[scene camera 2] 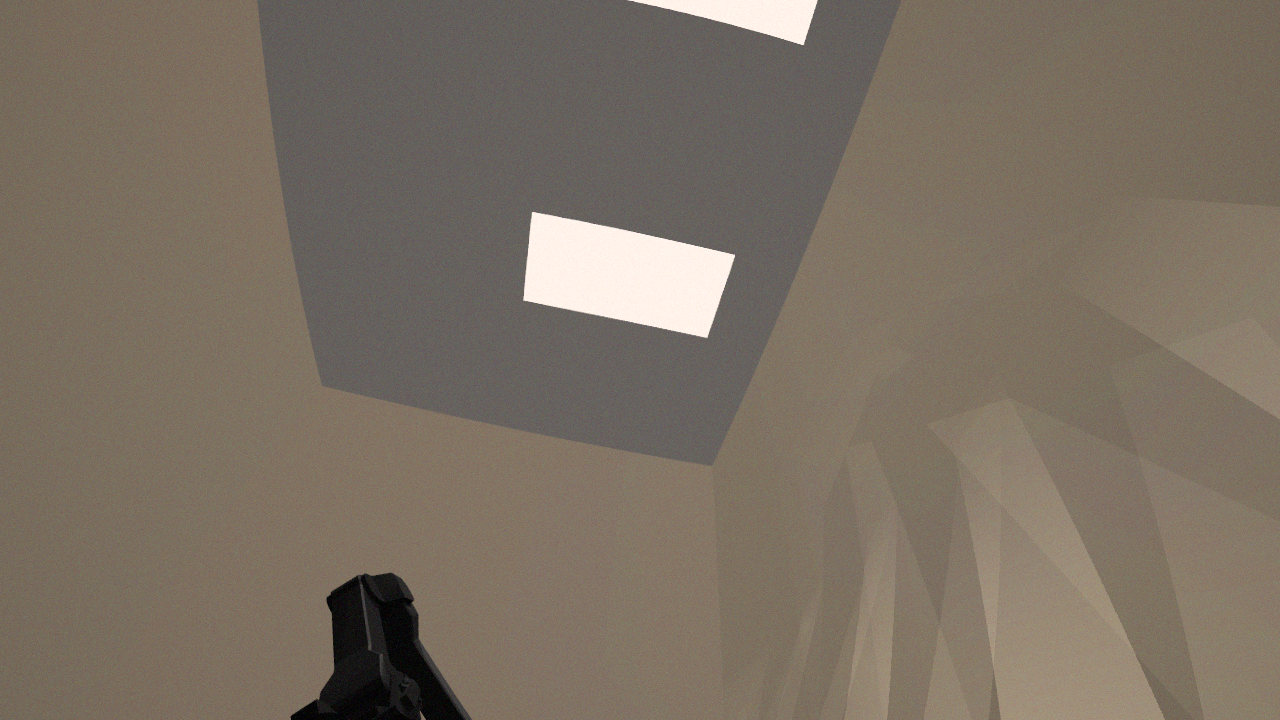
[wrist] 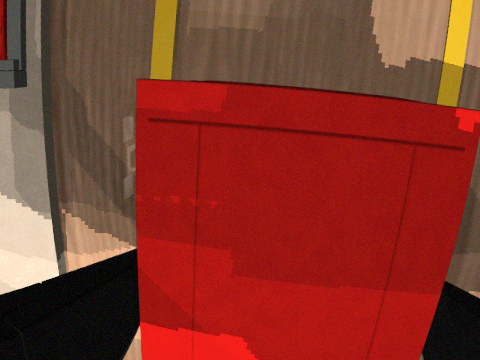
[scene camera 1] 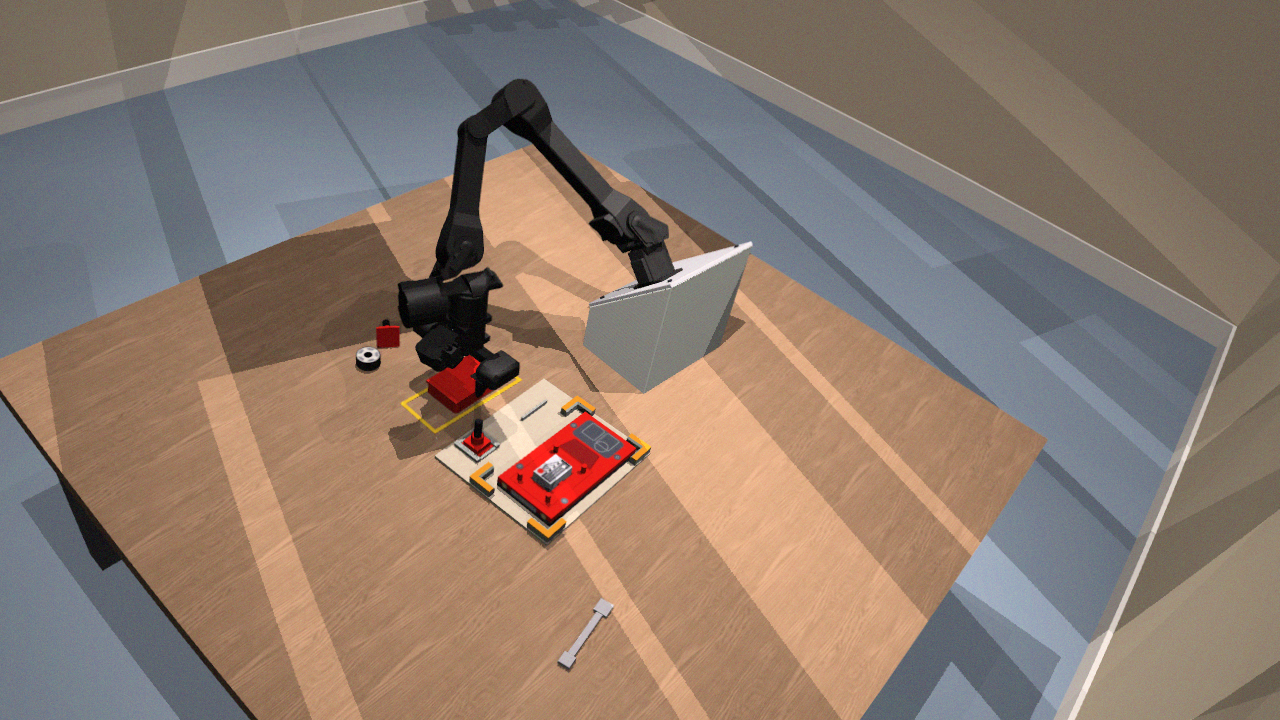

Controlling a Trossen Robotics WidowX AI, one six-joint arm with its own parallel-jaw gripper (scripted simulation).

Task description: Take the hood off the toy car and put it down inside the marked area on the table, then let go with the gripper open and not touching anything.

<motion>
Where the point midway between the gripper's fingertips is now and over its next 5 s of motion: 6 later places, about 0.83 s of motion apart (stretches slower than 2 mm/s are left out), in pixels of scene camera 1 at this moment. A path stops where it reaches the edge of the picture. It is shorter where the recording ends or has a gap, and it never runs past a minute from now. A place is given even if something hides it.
The gripper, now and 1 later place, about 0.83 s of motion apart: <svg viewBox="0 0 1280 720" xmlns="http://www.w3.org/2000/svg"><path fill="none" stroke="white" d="M463 384L463 364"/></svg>
</motion>
